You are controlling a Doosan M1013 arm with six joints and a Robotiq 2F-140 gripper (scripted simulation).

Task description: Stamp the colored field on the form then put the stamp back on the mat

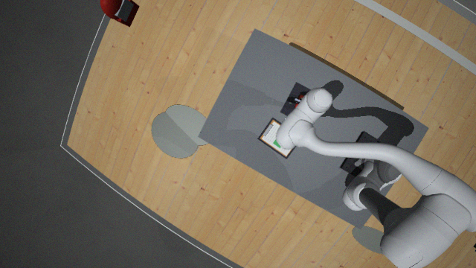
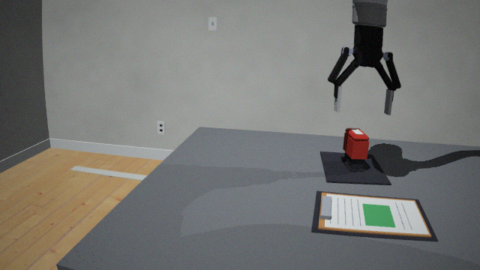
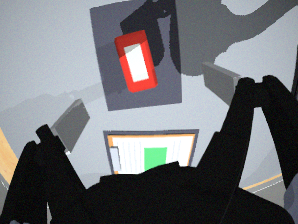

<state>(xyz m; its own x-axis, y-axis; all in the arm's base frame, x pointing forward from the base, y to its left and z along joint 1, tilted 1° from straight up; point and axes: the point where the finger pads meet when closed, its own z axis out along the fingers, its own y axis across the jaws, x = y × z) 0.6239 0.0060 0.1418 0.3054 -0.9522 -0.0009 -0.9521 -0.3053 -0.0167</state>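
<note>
The red stamp is 10 mm ahead of my hand, 20 mm to the right of it and 120 mm below it. The rest, counted from my hand: dark mat 10 mm ahead, 20 mm to the right, 170 mm below; then form 20 mm behind, 250 mm to the left, 160 mm below.
</note>
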